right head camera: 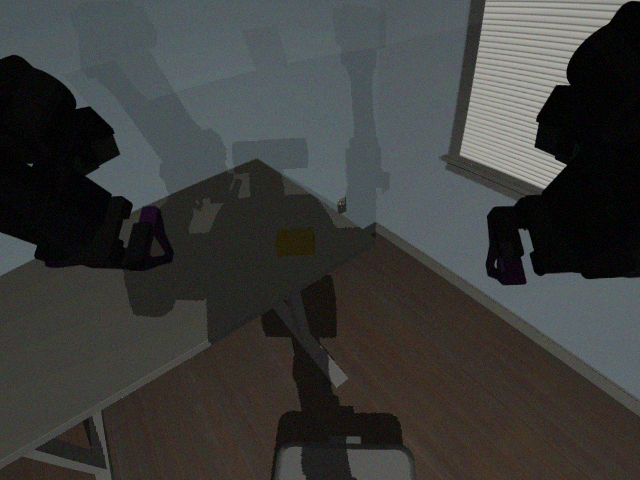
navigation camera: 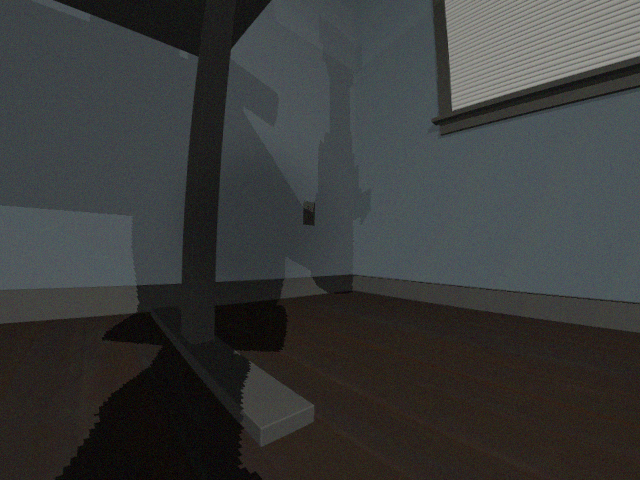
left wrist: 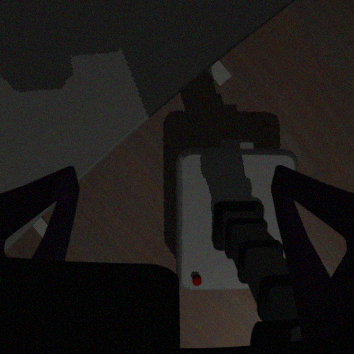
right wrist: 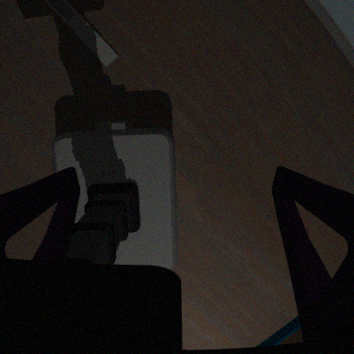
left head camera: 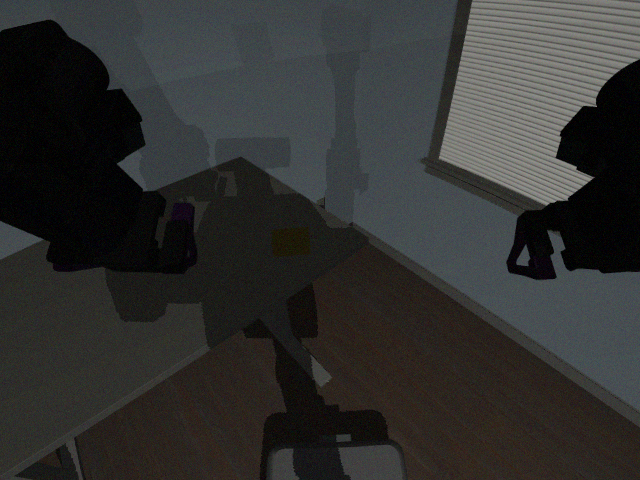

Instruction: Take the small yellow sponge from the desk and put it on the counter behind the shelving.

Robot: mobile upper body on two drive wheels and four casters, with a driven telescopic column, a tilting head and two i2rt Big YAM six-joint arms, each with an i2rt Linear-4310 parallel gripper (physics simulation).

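Frame: origin at the left arm's base, x ahead, y left, z up, level; centimetres.
Where they show: left gripper, fingertip midpoint: (right head camera: 140,256) (left wrist: 174,176) (left head camera: 157,258); right gripper, fingertip midpoint: (right head camera: 529,268) (right wrist: 175,177) (left head camera: 542,265).
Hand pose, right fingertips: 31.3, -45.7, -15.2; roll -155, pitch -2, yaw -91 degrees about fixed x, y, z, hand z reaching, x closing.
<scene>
Each offset is from my right fingertips to the top centre of the thing, as dx, dy, dz. "pt": to the spot under its first point. Level surfaces: height alone.
The small yellow sponge @(+37.2, +34.9, -26.3) (left head camera: 291,241) (right head camera: 295,241) lies flat in shadow on the desk @(dz -30.8) (left head camera: 77,320) (right head camera: 77,330) (left wrist: 45,130), near its far right corner. My left gripper (left head camera: 124,260) (right head camera: 105,258) (left wrist: 174,176) is open and empty, above the desk side and left of the sponge in the head views. My right gripper (left head camera: 573,266) (right head camera: 542,273) (right wrist: 175,177) is open and empty, well right of the sponge and beyond the desk's right edge in the head views. The sponge does not show in the wrist views. The counter and the shelving with it do not show.
The desk's post @(pt +56.6, +46.5, -89.7) (navigation camera: 201,180) and foot (left head camera: 320,372) (right head camera: 337,372) (navigation camera: 279,408) stand ahead of my base (left head camera: 372,462) (right head camera: 382,462) (left wrist: 195,200) (right wrist: 150,200). Walls meet behind the desk. A window with blinds (left head camera: 537,93) (right head camera: 537,77) (navigation camera: 542,51) is at the right.
</scene>
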